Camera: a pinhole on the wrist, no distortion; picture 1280 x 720 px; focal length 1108.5 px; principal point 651.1 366.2 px. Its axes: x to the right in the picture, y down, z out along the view. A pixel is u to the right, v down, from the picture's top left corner.
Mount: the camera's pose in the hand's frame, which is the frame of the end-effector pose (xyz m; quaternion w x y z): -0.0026 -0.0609 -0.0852 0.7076 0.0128 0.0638 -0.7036
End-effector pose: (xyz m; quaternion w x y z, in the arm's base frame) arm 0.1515 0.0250 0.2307 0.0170 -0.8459 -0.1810 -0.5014
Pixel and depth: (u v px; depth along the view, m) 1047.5 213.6 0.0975
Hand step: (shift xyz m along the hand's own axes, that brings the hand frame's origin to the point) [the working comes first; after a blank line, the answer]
In the camera's frame: 0.0349 -0.0134 0.0975

-0.0089 -0.1062 0.0087
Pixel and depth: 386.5 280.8 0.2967
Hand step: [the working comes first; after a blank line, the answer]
In the camera's frame: -0.0708 -0.0229 0.2967

-0.0041 -0.0227 0.2183
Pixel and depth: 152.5 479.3 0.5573
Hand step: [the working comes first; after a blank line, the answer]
In the camera's frame: -0.2507 0.0569 0.5573

0.0940 0.1287 0.4905
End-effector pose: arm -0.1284 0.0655 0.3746 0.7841 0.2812 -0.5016 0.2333
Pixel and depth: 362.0 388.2 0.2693
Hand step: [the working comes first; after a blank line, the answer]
In the camera's frame: -0.0702 0.0053 0.2693

0.0221 -0.0201 0.1890
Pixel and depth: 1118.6 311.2 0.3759
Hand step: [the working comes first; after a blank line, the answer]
In the camera's frame: 0.1585 -0.0187 0.3759

0.0062 -0.2592 0.2717
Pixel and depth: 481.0 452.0 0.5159
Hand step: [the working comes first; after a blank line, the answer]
In the camera's frame: -0.0792 0.0399 0.5159

0.0744 -0.0375 0.4320
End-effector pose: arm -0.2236 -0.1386 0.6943 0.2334 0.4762 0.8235 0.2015
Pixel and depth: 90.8 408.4 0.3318
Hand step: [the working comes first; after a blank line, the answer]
In the camera's frame: -0.1677 0.0126 0.3318

0.0337 0.0701 0.2610
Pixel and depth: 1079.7 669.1 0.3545
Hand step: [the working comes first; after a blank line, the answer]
In the camera's frame: 0.1371 0.0969 0.3545

0.1199 -0.2345 0.2445
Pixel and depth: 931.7 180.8 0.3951
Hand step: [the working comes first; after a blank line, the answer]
In the camera's frame: 0.1000 -0.0661 0.3951

-0.0398 -0.2036 0.3005
